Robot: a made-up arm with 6 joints. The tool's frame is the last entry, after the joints. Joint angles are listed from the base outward. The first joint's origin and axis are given. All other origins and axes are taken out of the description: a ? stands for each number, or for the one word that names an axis. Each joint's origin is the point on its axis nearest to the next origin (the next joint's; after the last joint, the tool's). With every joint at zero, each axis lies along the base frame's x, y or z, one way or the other. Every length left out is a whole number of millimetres.
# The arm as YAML. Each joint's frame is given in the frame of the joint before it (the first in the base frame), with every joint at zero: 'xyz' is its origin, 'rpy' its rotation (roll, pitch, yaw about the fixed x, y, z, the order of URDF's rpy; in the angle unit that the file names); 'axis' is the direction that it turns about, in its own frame. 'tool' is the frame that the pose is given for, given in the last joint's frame.
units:
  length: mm
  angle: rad
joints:
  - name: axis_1
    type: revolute
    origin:
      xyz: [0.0, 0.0, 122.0]
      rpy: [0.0, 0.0, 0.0]
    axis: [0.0, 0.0, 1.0]
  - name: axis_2
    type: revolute
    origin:
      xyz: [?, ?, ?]
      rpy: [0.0, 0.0, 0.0]
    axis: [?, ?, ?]
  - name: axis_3
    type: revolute
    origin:
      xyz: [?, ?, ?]
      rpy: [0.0, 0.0, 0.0]
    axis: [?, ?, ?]
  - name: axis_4
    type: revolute
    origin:
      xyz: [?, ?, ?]
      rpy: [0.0, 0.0, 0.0]
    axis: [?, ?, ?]
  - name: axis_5
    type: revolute
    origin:
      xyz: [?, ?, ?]
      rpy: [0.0, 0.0, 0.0]
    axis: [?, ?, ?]
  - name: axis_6
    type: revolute
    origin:
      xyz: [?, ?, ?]
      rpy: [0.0, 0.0, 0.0]
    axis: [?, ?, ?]
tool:
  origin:
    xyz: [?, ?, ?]
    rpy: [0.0, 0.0, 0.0]
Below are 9 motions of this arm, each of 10 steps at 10 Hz.
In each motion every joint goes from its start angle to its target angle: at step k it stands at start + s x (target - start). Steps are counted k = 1, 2, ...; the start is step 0. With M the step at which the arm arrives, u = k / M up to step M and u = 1 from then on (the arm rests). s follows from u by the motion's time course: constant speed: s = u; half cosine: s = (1 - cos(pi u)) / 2; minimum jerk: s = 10 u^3 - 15 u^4 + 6 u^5.
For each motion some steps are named. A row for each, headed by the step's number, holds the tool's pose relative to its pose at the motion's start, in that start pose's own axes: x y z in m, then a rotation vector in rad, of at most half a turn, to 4 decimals.
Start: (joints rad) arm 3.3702 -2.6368 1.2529 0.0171 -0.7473 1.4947
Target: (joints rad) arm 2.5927 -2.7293 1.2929 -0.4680 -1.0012 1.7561
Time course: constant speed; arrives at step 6
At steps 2, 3, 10:
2: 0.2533 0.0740 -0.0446 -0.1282 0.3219 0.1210
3: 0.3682 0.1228 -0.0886 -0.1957 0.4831 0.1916
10: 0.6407 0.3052 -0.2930 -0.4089 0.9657 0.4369

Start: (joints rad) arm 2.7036 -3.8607 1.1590 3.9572 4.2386 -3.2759
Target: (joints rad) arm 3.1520 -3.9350 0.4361 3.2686 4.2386 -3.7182
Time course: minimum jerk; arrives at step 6
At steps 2, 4, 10:
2: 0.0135 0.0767 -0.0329 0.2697 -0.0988 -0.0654
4: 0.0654 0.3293 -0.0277 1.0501 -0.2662 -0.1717
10: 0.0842 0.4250 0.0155 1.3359 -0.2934 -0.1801

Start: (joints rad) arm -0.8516 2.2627 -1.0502 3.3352 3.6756 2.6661
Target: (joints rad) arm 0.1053 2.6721 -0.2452 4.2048 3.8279 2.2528
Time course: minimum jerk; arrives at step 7
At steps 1, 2, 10:
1: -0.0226 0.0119 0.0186 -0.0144 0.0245 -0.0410
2: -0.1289 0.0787 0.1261 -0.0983 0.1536 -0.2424
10: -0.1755 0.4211 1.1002 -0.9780 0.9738 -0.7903

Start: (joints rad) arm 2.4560 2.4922 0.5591 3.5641 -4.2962 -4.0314
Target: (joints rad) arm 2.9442 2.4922 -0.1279 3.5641 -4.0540 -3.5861
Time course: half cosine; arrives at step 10
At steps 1, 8, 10:
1: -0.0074 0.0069 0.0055 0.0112 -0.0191 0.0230
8: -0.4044 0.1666 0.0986 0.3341 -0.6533 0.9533
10: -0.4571 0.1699 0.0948 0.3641 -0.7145 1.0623

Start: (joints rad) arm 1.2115 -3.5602 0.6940 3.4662 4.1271 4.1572
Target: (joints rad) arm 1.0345 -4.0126 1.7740 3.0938 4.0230 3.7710
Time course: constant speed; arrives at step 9
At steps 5, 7, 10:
5: 0.0443 -0.1426 0.1377 0.3671 0.1915 -0.1164
7: 0.0704 -0.2166 0.2084 0.5153 0.2793 -0.1802
10: 0.1004 -0.2991 0.2859 0.6632 0.3728 -0.2518

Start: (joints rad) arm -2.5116 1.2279 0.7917 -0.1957 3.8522 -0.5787
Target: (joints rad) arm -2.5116 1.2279 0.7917 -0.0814 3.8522 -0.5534
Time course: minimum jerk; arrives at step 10
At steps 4, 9, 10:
4: 0.0010 -0.0015 0.0000 0.0199 0.0129 -0.0195
9: 0.0029 -0.0049 -0.0002 0.0624 0.0396 -0.0608
10: 0.0029 -0.0049 -0.0002 0.0629 0.0400 -0.0613

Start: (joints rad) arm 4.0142 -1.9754 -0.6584 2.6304 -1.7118 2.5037
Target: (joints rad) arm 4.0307 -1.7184 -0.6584 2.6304 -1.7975 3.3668
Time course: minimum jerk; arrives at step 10
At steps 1, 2, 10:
1: 0.0000 0.0014 0.0025 -0.0014 0.0023 0.0064
2: 0.0004 0.0098 0.0166 -0.0090 0.0159 0.0433
10: 0.0439 0.1802 0.2731 -0.0313 0.3222 0.7428

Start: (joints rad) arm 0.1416 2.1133 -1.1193 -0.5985 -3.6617 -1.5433
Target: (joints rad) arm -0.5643 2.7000 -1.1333 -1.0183 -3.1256 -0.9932
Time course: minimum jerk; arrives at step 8
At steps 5, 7, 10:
5: 0.2533 -0.1350 0.5994 -0.9881 0.3170 0.8548
7: 0.3061 -0.0848 0.8035 -1.3516 0.5006 1.0699
10: 0.3083 -0.0804 0.8155 -1.3742 0.5135 1.0809

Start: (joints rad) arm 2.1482 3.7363 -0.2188 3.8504 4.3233 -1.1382
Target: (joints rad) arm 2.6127 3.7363 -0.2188 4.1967 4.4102 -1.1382
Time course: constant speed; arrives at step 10
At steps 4, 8, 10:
4: -0.0907 0.0130 -0.0743 -0.0810 0.0216 0.0577
8: -0.1731 0.0088 -0.1586 -0.1695 0.0413 0.1083
10: -0.2102 0.0003 -0.2037 -0.2163 0.0502 0.1307

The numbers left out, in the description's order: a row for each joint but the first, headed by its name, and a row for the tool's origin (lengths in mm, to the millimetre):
axis_2: xyz 0.0 30.0 0.0, axis 0.0 1.0 0.0
axis_3: xyz 0.0 0.0 760.0, axis 0.0 1.0 0.0
axis_4: xyz 0.0 0.0 577.0, axis 0.0 0.0 1.0
axis_5: xyz 0.0 0.0 0.0, axis 0.0 1.0 0.0
axis_6: xyz 0.0 0.0 77.0, axis 0.0 0.0 1.0
tool: xyz 0.0 0.0 0.0

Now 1 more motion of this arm.
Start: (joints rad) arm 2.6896 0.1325 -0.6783 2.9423 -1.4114 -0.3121
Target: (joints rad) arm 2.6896 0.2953 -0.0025 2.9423 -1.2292 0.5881
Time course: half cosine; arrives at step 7
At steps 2, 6, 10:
2: -0.0389 -0.0355 0.1011 0.0325 -0.1162 0.1385
6: -0.3246 -0.2077 0.4280 -0.0331 -0.6204 0.6771
10: -0.3490 -0.2196 0.4429 -0.0488 -0.6532 0.7097

